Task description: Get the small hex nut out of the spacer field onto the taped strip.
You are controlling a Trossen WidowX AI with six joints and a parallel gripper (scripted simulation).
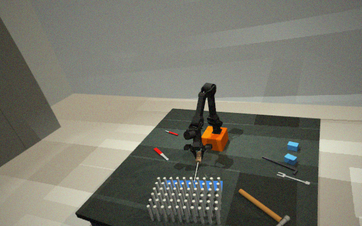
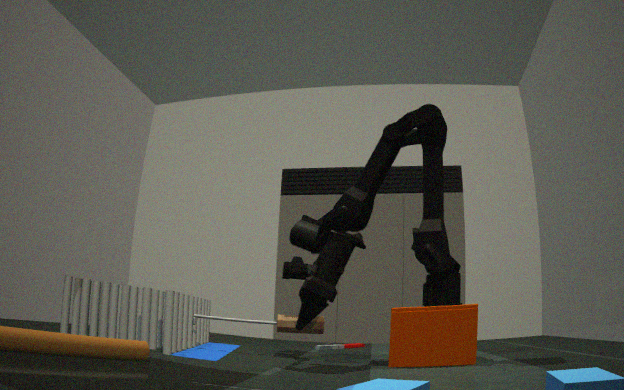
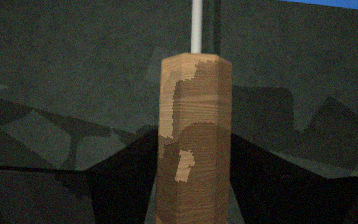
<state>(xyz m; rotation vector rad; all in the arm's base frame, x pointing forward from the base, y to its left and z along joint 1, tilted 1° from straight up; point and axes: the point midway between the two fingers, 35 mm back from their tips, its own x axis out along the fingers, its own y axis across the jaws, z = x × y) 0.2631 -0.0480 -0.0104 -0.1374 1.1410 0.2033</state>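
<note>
The blue taped strip is 18 cm ahead of my gripper tip, 1 cm to the left of it and 6 cm below it. From my gripper tip the other things lie so: fork tool (3 cm behind, 57 cm to the left, 6 cm below).
</note>
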